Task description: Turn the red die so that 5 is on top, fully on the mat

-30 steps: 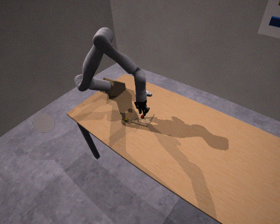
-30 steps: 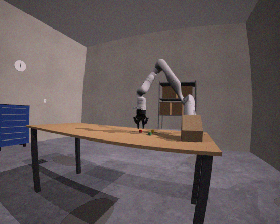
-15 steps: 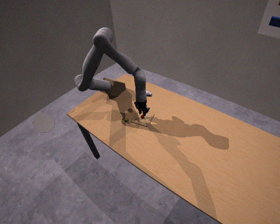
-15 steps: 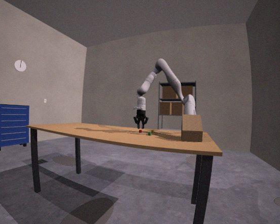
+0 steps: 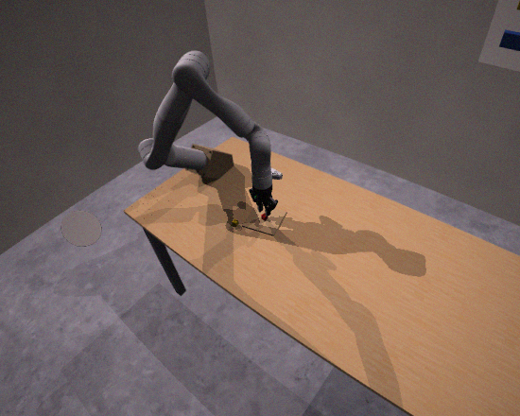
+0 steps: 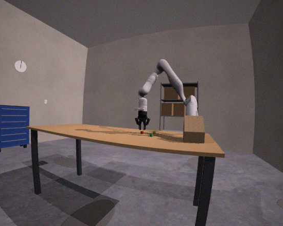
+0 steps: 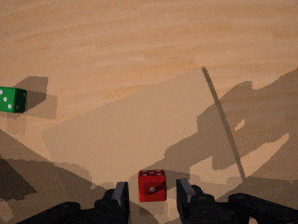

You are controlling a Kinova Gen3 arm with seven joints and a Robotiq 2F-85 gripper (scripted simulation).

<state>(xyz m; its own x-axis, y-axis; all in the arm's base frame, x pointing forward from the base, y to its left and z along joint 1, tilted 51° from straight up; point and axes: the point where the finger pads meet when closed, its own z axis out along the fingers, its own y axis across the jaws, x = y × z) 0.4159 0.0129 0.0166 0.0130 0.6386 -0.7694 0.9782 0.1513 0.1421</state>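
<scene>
Right now my hand is 4 cm above the red die. Round my hand: tan mat: 5 cm below; yellow die: 7 cm behind, 10 cm to the right, 4 cm below; green die: 11 cm behind, 7 cm to the left, 4 cm below.
</scene>
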